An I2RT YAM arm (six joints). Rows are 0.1 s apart.
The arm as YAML. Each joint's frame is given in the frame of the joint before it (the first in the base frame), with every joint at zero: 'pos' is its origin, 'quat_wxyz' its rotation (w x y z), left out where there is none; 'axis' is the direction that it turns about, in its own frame. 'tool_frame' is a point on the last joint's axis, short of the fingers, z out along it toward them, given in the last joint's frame.
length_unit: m
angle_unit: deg
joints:
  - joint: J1
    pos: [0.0, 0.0, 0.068]
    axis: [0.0, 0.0, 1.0]
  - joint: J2
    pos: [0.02, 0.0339, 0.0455]
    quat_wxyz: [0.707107, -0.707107, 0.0, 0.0]
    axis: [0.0, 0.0, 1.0]
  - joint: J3
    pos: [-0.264, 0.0, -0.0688]
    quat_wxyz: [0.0, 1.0, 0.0, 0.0]
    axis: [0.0, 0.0, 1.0]
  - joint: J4
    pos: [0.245, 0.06, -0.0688]
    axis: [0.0, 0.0, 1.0]
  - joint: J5
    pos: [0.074, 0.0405, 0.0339]
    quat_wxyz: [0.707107, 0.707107, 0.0, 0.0]
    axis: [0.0, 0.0, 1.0]
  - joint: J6
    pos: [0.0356, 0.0, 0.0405]
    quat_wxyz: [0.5, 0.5, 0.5, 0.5]
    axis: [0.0, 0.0, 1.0]
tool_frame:
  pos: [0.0, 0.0, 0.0]
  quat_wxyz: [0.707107, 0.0, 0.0, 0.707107]
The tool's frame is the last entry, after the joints.
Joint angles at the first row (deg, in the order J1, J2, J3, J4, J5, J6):
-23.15 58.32 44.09 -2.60 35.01 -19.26
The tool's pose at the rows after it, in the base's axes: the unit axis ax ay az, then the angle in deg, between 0 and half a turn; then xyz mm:
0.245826 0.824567 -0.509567 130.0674 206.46 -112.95 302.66
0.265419 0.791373 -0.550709 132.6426 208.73 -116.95 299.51
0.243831 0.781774 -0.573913 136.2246 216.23 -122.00 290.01
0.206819 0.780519 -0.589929 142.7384 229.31 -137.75 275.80
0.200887 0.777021 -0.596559 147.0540 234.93 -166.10 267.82
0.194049 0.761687 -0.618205 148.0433 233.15 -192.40 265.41
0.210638 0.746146 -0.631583 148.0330 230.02 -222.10 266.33
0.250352 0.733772 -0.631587 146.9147 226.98 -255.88 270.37
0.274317 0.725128 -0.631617 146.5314 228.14 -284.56 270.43
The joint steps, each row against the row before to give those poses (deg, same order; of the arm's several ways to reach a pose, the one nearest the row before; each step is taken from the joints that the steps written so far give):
0.04 0.92 -0.67 2.00 4.88 -1.02
0.00 1.43 -1.09 4.89 6.14 -2.43
-0.18 2.86 -1.02 4.48 2.22 -4.86
-1.95 5.83 0.66 3.57 0.61 -6.39
-4.83 5.43 2.04 2.74 -1.89 -3.57
-4.76 3.60 0.44 7.47 -2.93 -5.35
-4.95 4.02 2.33 4.59 -2.77 -1.33
-4.91 4.56 4.77 0.57 -2.57 3.08
-3.21 4.85 4.69 0.49 -1.57 1.78

